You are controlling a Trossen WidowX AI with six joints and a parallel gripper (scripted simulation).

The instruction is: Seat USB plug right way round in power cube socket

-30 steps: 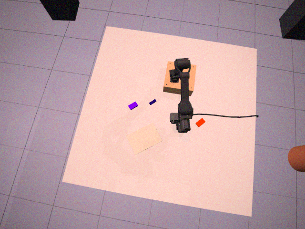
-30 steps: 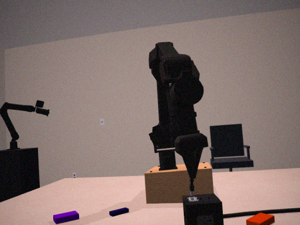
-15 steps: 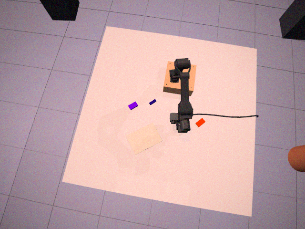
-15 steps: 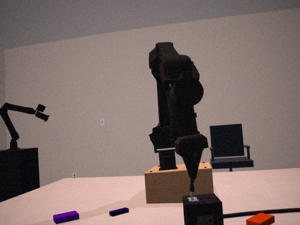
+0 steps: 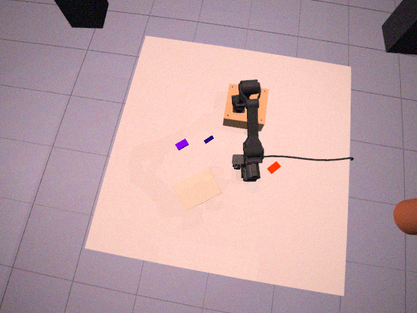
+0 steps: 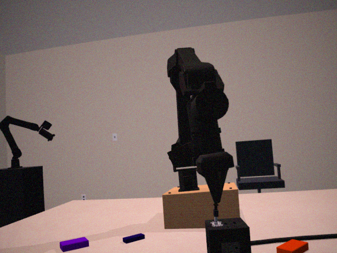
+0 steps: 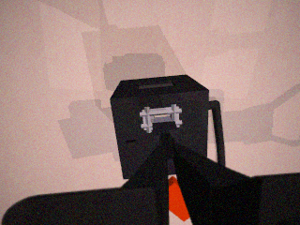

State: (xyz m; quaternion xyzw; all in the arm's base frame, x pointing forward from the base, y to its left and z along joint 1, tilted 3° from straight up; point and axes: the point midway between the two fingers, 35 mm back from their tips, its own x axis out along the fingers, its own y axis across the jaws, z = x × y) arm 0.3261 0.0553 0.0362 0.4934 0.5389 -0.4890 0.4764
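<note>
My gripper tip is now 2 cm above the dark USB plug. Round my gripper tip: dark blue block: 21 cm to the right, 16 cm behind, 11 cm below; silver-framed socket: 5 cm below; orange block: 15 cm to the left, 11 cm below, 3 cm behind.
</note>
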